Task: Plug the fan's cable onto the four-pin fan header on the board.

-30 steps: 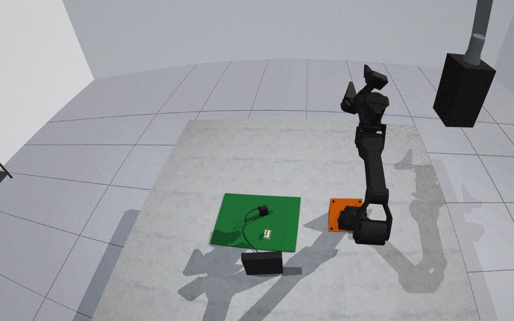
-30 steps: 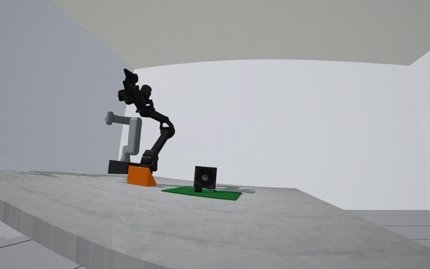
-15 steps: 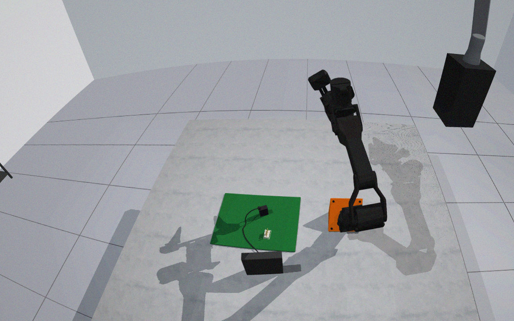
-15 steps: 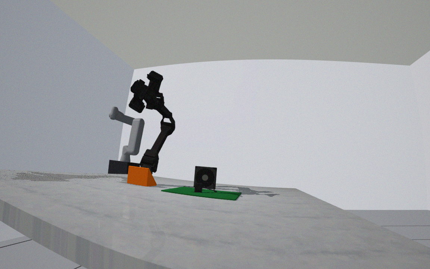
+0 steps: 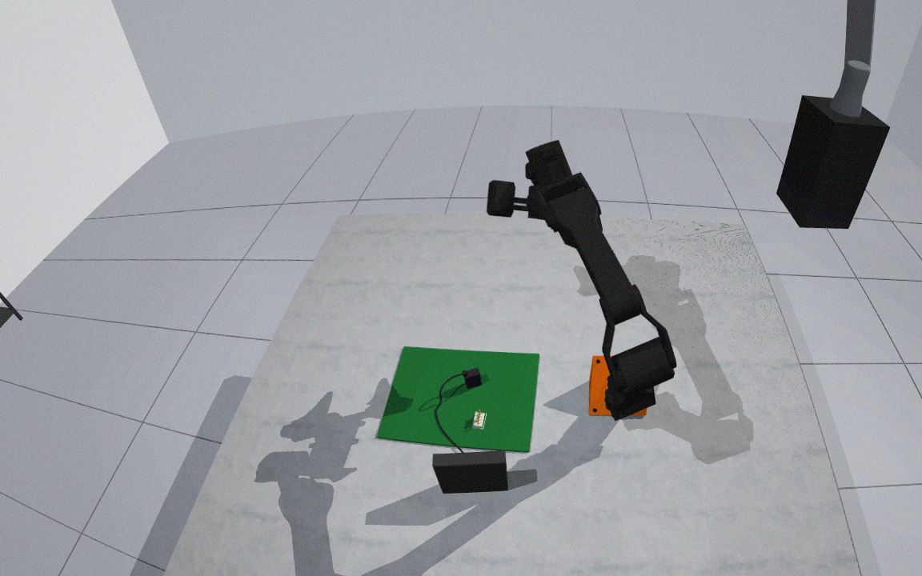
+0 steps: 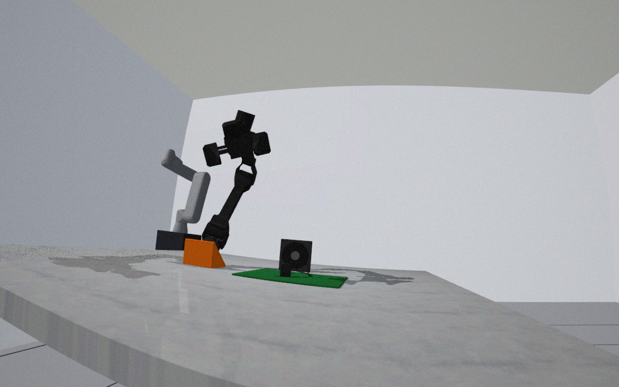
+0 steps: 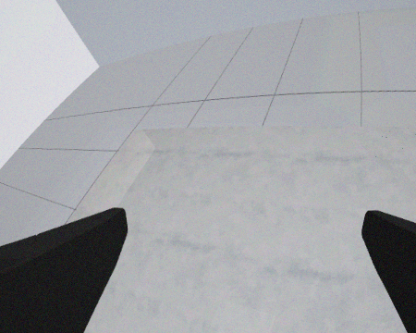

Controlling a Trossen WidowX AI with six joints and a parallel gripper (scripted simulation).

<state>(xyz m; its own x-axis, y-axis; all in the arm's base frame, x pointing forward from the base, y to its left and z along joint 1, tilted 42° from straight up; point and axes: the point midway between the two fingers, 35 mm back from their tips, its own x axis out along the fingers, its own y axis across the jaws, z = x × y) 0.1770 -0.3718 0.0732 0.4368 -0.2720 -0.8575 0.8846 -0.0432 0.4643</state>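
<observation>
Right now the black plug is 10 cm ahead of my gripper tip, 20 cm to the left of it and 29 cm below it. Also, from my gripper tip: white four-pin header: 8 cm ahead, 29 cm to the left, 31 cm below; then black fan: 8 cm ahead, 43 cm to the left, 26 cm below; then green board: 13 cm ahead, 23 cm to the left, 33 cm below.
</observation>
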